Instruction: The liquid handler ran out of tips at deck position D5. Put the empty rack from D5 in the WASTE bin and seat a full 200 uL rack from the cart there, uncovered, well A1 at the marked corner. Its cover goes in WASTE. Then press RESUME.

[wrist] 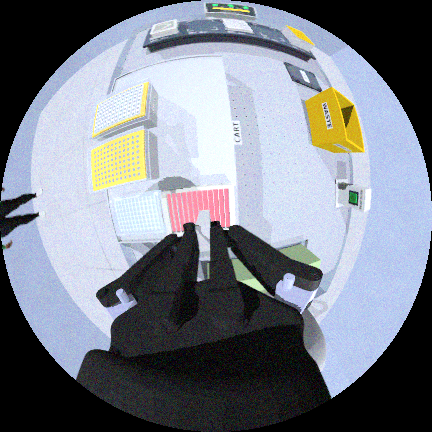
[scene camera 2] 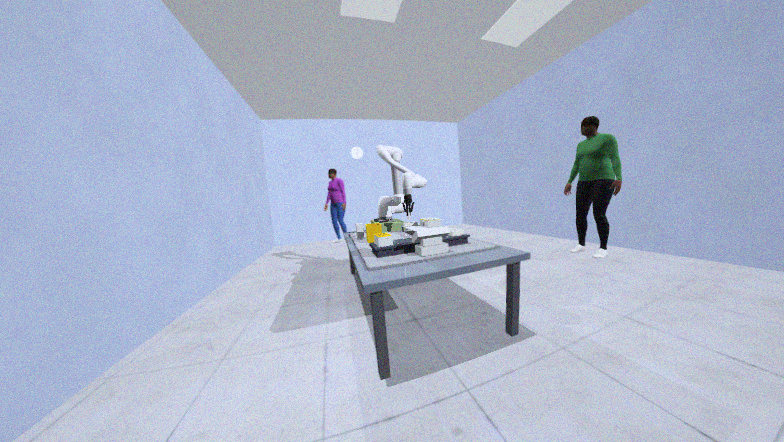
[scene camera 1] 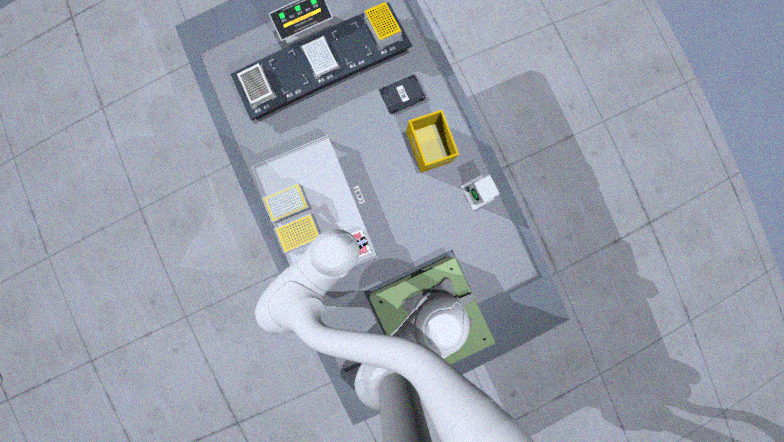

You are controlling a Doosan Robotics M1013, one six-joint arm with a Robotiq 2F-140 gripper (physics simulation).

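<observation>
My gripper is shut and empty, above the near end of the white cart; the arm hides it in scene camera 1. Below its fingertips lies a red-striped rack, beside a pale blue rack. Farther along stand a yellow rack with grey holes and a yellow-rimmed rack with pale wells; covers are hard to tell. A yellow rack sits at D5. The WASTE bin stands at right. The button box has a green button.
The dark deck also bears a grey-white rack at its left end and a white rack mid-deck. Behind is a status screen. A dark labelled slab lies near the bin. The green base is beside the cart.
</observation>
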